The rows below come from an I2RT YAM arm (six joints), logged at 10 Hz.
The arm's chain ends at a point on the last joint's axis. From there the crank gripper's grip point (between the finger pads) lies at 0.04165 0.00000 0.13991 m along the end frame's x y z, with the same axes.
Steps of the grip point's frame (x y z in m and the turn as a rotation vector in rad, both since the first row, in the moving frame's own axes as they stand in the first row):
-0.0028, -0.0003, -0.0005, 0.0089, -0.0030, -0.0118
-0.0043, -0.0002, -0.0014, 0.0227, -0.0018, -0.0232
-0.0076, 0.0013, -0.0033, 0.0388, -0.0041, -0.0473
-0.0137, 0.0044, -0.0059, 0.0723, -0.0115, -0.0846
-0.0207, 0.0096, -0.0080, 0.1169, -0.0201, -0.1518
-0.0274, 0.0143, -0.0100, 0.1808, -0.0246, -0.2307
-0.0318, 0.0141, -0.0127, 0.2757, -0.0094, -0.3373
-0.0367, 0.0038, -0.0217, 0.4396, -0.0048, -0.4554
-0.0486, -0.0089, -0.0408, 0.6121, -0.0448, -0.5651
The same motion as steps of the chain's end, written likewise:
-0.0024, 0.0014, -0.0006, 0.0089, -0.0030, -0.0118
-0.0040, 0.0039, -0.0014, 0.0227, -0.0018, -0.0232
-0.0069, 0.0087, -0.0033, 0.0388, -0.0041, -0.0473
-0.0115, 0.0180, -0.0059, 0.0723, -0.0115, -0.0846
-0.0162, 0.0320, -0.0075, 0.1169, -0.0201, -0.1518
-0.0200, 0.0484, -0.0078, 0.1808, -0.0246, -0.2307
-0.0218, 0.0649, -0.0059, 0.2757, -0.0094, -0.3373
-0.0184, 0.0789, -0.0048, 0.4396, -0.0048, -0.4554
-0.0139, 0.0869, -0.0108, 0.6121, -0.0448, -0.5651

